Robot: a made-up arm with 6 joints.
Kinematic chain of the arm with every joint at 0, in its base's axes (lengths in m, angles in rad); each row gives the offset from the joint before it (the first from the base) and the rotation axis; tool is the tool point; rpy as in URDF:
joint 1: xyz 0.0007 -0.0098 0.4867 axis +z
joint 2: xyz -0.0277 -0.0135 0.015 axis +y
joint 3: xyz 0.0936 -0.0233 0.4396 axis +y
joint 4: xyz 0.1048 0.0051 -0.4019 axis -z
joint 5: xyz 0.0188 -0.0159 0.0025 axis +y
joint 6: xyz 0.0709 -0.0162 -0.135 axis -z
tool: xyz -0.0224 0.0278 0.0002 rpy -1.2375 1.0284 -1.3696
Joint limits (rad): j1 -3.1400..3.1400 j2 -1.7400..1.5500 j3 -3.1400..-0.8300 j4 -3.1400..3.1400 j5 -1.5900..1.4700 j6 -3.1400..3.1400
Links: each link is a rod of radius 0.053 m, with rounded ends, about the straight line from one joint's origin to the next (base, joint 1, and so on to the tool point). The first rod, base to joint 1, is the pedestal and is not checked.
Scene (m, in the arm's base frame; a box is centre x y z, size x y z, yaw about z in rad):
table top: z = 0
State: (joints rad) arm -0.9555 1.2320 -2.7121 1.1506 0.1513 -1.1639
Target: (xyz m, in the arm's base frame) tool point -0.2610 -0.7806 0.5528
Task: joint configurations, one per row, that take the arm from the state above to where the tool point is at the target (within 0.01 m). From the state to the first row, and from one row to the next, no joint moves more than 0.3 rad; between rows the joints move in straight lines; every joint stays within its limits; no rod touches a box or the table.
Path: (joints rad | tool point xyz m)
1: -1.1632 1.0930 -2.4495 1.1857 0.1275 -1.1842 | 0.3005 -0.9131 0.5844
2: -1.3710 0.9540 -2.1868 1.2208 0.1036 -1.2044 | 0.0991 -0.9265 0.5756
3: -1.5787 0.8151 -1.9242 1.2559 0.0798 -1.2247 | -0.0943 -0.8804 0.5651
4: -1.7865 0.6761 -1.6615 1.2910 0.0560 -1.2450 | -0.2610 -0.7806 0.5528

